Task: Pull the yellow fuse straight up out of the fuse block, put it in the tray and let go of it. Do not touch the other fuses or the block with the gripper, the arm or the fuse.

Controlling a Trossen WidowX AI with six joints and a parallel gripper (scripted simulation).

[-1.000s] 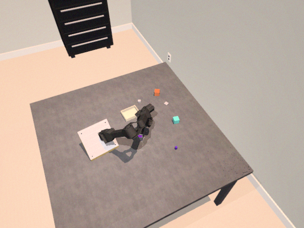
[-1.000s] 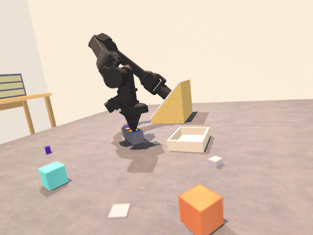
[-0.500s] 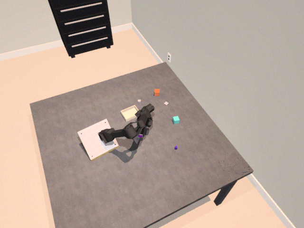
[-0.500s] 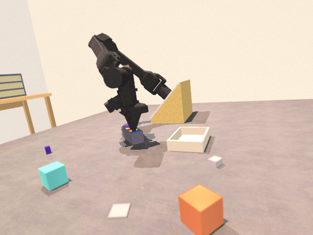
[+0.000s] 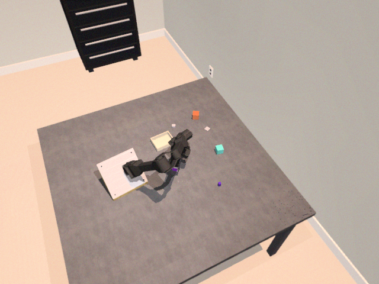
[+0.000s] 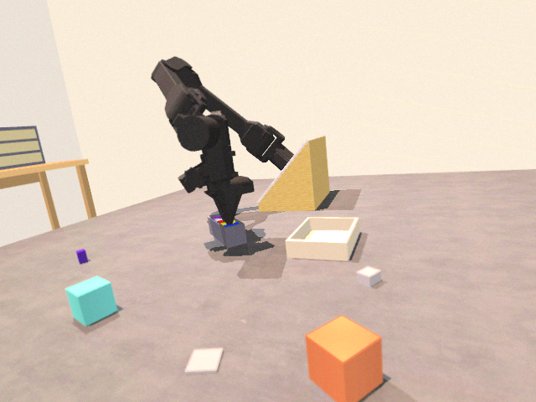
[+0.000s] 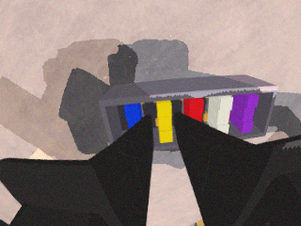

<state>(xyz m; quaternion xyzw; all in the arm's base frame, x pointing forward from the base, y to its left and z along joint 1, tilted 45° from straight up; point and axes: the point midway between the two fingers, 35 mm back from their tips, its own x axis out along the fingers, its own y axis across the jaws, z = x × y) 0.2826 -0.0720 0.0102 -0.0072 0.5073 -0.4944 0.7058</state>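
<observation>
Right now the yellow fuse is 10 mm below my gripper tip. Also, from my gripper tip: blue fuse 10 mm to the left, 10 mm below, 10 mm ahead; then white fuse 30 mm to the right, 30 mm behind, 10 mm below; then red fuse 20 mm to the right, 20 mm behind, 10 mm below.
</observation>
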